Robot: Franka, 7 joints.
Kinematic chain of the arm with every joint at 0, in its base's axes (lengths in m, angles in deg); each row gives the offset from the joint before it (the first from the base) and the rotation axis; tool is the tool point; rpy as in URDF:
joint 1: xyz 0 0 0.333 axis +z
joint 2: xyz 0 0 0 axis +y
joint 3: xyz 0 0 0.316 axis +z
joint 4: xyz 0.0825 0 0 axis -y
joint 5: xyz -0.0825 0 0.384 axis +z
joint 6: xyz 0 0 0 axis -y
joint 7: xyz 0.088 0 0 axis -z
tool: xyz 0 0 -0.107 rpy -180 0 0
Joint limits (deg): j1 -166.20..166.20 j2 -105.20..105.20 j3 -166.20..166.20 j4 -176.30..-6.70 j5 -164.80..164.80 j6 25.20..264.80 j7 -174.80..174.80
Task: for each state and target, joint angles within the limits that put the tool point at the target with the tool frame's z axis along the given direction. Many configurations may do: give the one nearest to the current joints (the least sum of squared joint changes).
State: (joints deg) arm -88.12 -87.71 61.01 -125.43 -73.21 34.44 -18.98
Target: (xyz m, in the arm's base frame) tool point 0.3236 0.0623 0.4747 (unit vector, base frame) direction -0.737 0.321 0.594
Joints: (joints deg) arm -86.70 -84.26 87.78 -140.21 -65.51 39.79 -18.98
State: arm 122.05 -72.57 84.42 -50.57 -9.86 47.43 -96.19
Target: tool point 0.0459 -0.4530 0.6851 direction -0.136 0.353 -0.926
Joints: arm 160.37 -57.80 55.30 -79.11 32.97 43.24 -96.19
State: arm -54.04 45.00 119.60 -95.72 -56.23 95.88 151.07
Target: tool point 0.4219 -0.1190 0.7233 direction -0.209 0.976 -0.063
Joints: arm -67.19 100.76 144.62 -103.45 -17.21 97.56 151.07
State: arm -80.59 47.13 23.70 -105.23 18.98 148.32 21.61
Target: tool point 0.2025 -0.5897 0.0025 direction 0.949 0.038 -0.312
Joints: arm -110.82 72.33 40.33 -94.12 53.94 137.43 21.61
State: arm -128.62 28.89 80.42 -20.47 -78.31 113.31 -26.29
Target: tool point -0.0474 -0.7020 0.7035 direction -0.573 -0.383 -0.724
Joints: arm -114.89 42.64 66.62 -39.55 -83.43 85.44 -26.29
